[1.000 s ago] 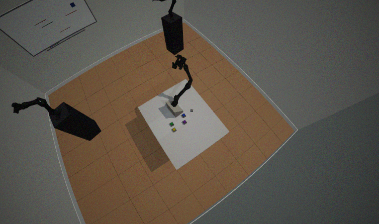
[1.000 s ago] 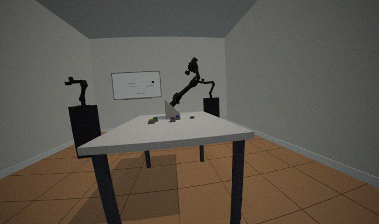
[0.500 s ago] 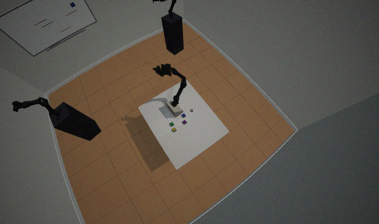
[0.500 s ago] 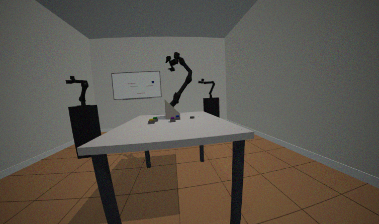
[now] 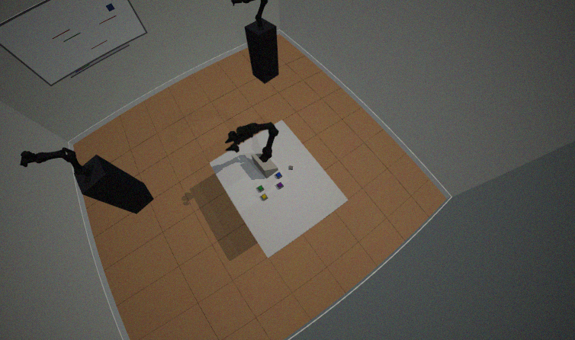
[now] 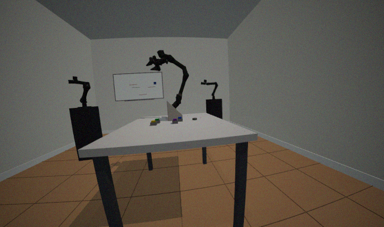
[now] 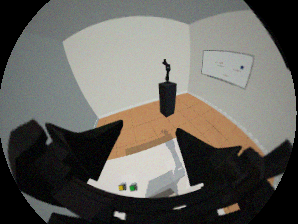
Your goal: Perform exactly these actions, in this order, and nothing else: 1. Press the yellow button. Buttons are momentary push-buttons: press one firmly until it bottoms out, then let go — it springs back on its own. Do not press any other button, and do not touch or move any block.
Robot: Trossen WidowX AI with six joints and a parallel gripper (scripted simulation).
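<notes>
Now: gripper tip 54 cm above the yellow button, 33 cm short of it and 2 cm to the right of it. The rest, counted from my gripper tip: blue button 54 cm below, 27 cm ahead, 26 cm to the left; green button 54 cm below, 25 cm ahead, 5 cm to the left; purple button 54 cm below, 35 cm ahead, 20 cm to the left.
</notes>
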